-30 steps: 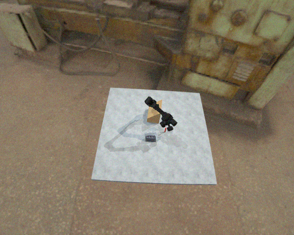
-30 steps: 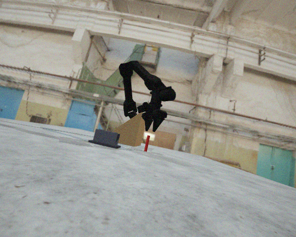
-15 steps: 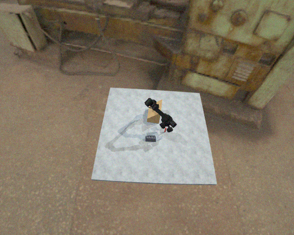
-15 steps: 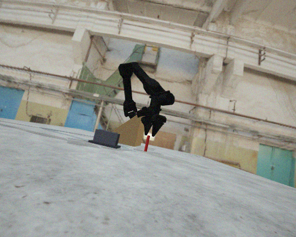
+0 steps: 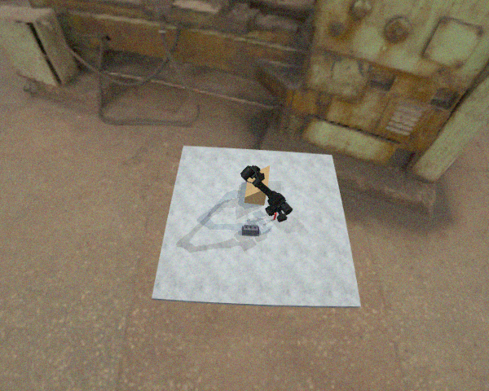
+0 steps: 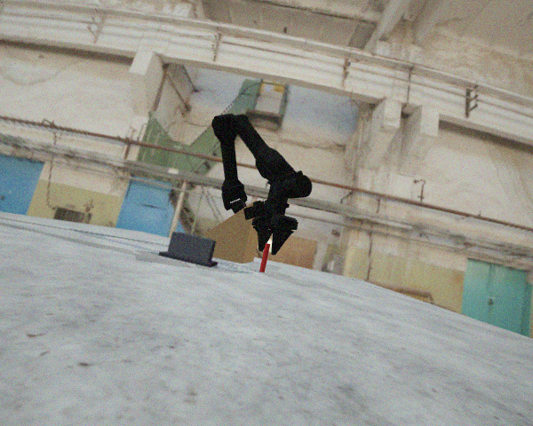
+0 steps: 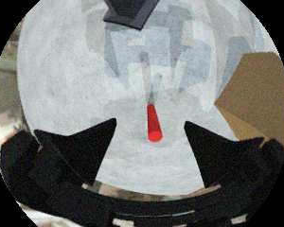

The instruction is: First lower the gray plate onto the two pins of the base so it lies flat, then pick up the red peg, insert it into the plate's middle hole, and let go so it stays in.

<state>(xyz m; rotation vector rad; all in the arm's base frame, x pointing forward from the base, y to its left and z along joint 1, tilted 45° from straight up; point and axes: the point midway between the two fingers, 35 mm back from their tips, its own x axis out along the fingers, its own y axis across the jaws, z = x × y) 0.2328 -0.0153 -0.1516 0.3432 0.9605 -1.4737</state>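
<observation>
Right now the red peg is 10 mm below my gripper tip. From my gripper tip the other things lie so: dark flat base (180 mm to the right, 90 mm ahead, 40 mm below); then plate (180 mm to the right, 90 mm ahead, 10 mm below).
</observation>
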